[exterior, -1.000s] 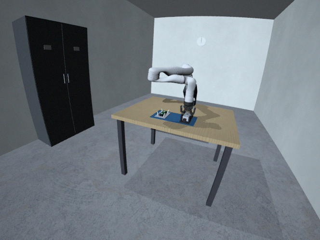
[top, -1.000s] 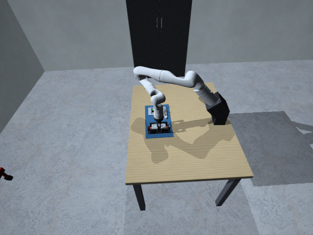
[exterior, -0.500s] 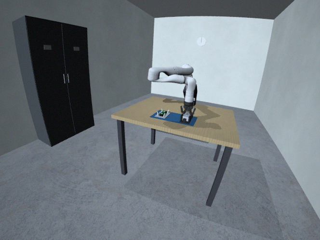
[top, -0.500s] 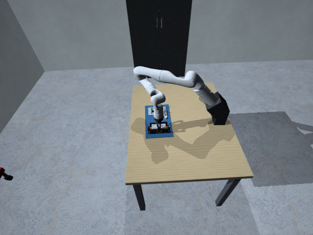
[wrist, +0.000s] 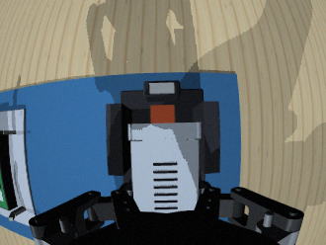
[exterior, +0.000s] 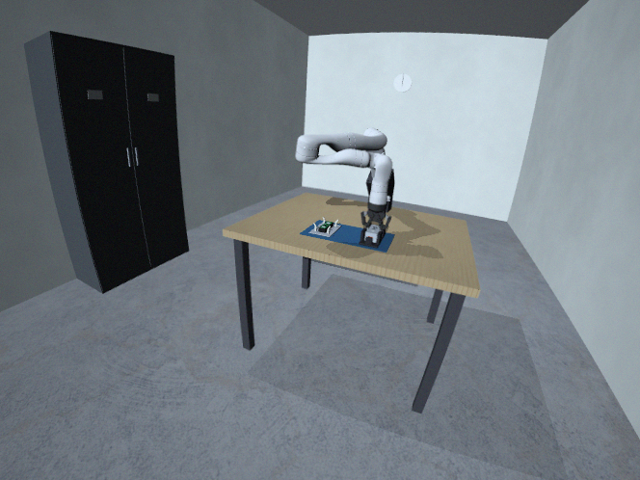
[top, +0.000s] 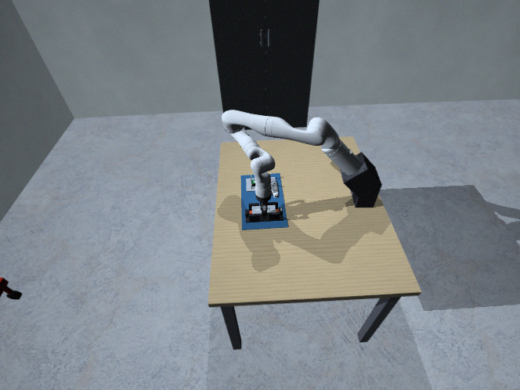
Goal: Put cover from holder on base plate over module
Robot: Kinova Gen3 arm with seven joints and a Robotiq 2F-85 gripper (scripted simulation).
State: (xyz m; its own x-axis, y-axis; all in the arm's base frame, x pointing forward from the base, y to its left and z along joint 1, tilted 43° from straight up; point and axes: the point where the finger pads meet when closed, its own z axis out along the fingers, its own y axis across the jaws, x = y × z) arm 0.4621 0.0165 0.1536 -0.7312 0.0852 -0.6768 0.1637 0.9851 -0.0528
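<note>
My hand is right at the light grey cover.
</note>
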